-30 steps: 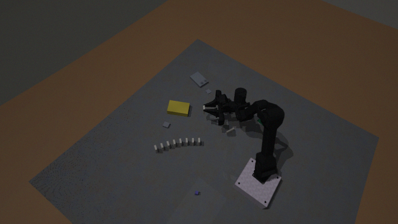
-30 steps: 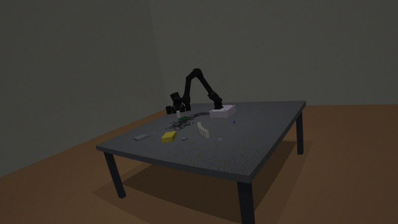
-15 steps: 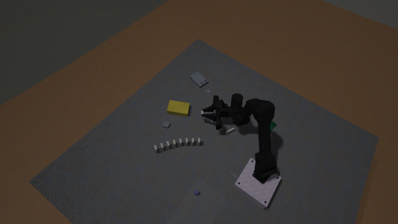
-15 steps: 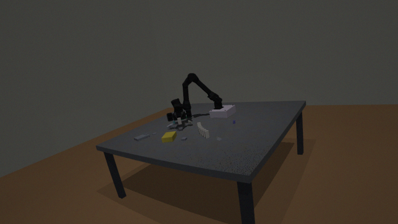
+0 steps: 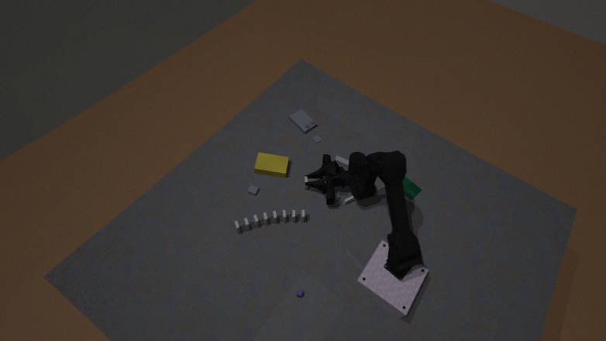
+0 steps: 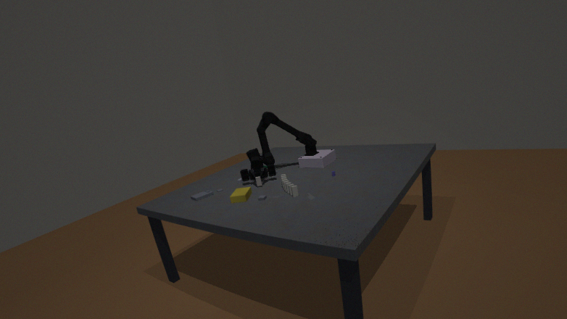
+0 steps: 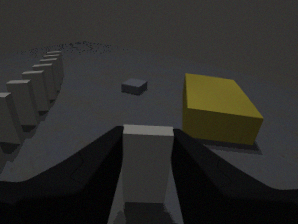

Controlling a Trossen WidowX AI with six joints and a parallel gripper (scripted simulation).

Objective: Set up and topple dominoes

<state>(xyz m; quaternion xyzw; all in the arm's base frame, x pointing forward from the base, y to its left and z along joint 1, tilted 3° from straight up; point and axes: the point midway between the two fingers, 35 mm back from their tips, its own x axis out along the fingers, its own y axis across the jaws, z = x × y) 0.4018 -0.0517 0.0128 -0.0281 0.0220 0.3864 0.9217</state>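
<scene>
My gripper tip is now 15 cm short of the yellow block, 3 cm to the right of it and 3 cm above it. The rest, counted from my gripper tip: small grey cube (15 cm to the left, 12 cm ahead, 4 cm below); small grey square (21 cm to the right, 11 cm ahead, 5 cm below); grey bar (19 cm to the right, 5 cm behind, 4 cm below).
</scene>
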